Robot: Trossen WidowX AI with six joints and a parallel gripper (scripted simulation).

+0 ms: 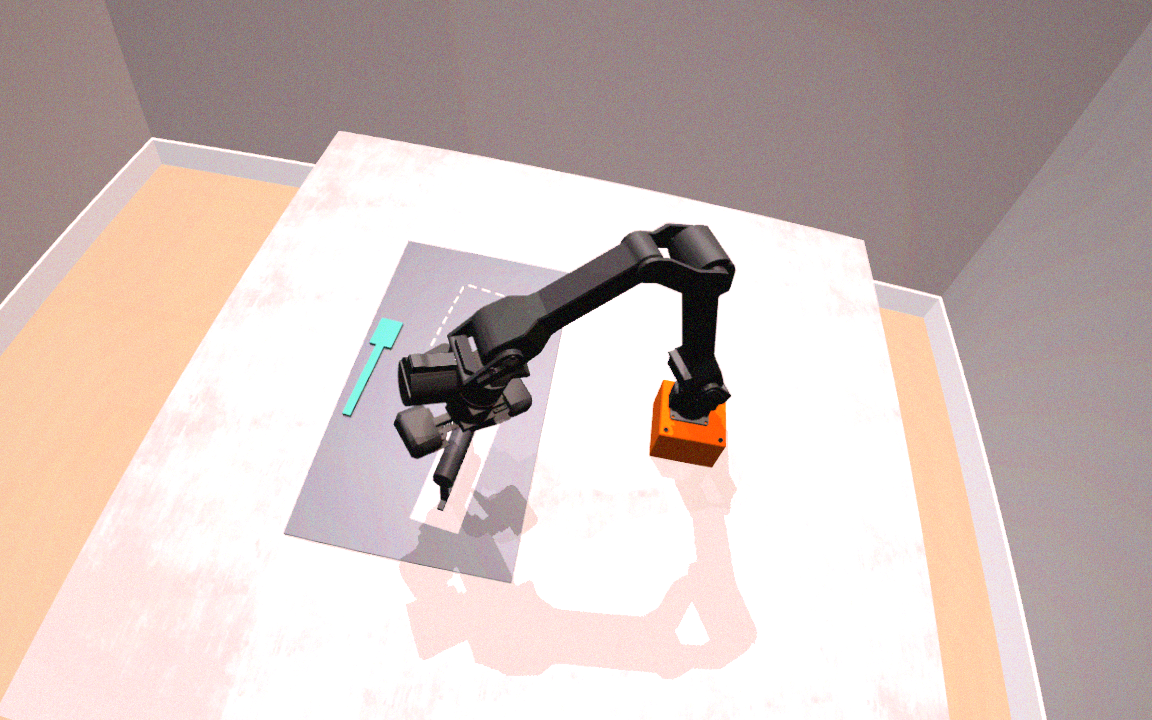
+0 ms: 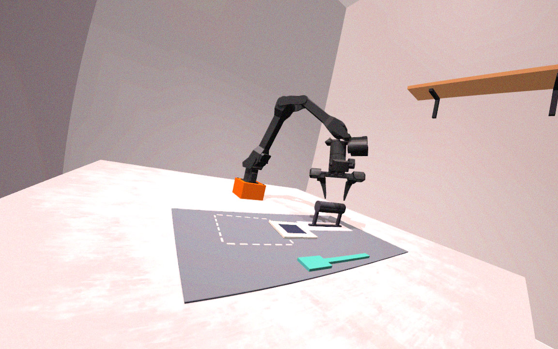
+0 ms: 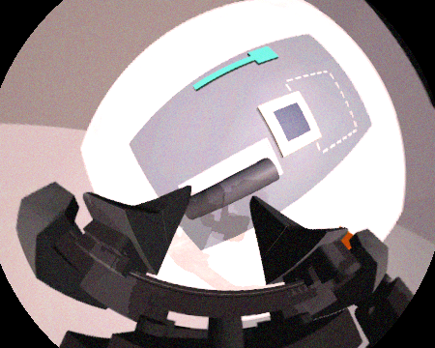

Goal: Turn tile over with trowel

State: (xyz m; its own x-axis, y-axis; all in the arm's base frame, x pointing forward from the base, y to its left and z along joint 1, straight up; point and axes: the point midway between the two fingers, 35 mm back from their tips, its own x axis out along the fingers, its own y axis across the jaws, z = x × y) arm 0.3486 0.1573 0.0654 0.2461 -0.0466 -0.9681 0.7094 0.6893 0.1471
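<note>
The grey mat lies 16 cm to the right of my gripper tip, 12 cm below it and 4 cm ahead of it. From my gripper tip the other things lie so: cream tile 17 cm to the right, 10 cm below, 2 cm ahead; teal trowel 18 cm to the right, 18 cm ahead, 10 cm below.
</note>
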